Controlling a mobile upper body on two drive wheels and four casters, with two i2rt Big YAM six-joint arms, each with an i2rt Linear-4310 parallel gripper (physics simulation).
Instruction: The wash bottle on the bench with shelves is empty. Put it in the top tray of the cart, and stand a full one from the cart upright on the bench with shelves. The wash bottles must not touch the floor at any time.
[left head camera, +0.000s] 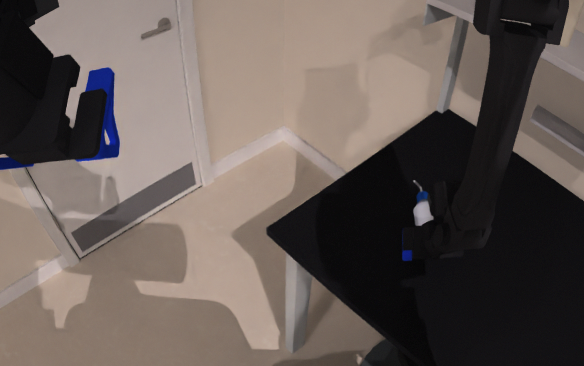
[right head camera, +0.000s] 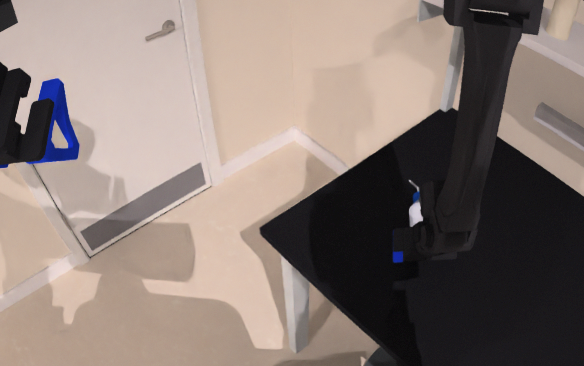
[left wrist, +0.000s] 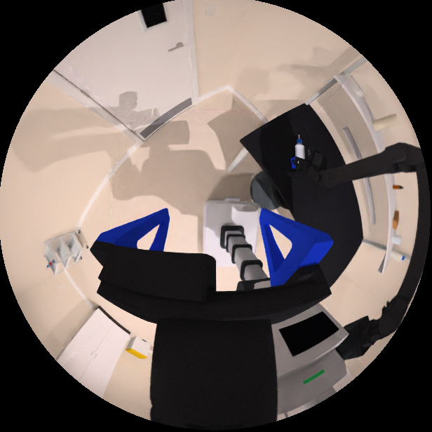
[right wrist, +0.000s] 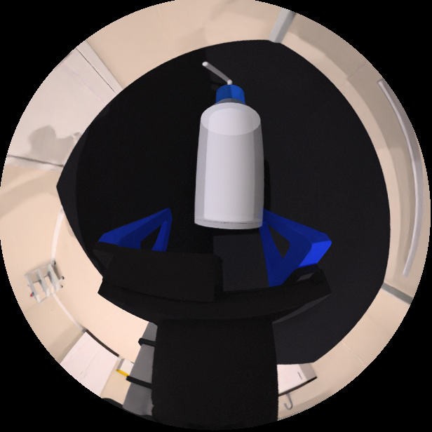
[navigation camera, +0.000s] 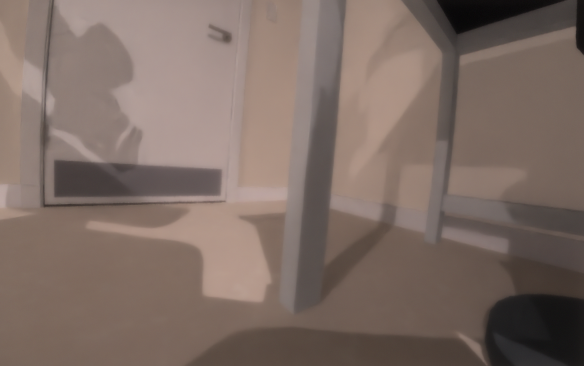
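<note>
A white wash bottle with a blue cap and thin spout lies on its side on the black bench. My right gripper is open and empty, low over the bench at the bottle's base end, which shows between or just beyond its blue fingertips. Contact is unclear. My left gripper is open and empty, high over the floor left of the bench. The small white tiered rack, apparently the cart, stands far left; its contents are too small to tell.
A shelf runs above the bench's back edge and bears a cream cylinder. A dark round base stands by the bench. A bench leg is near my base. A door is at the left.
</note>
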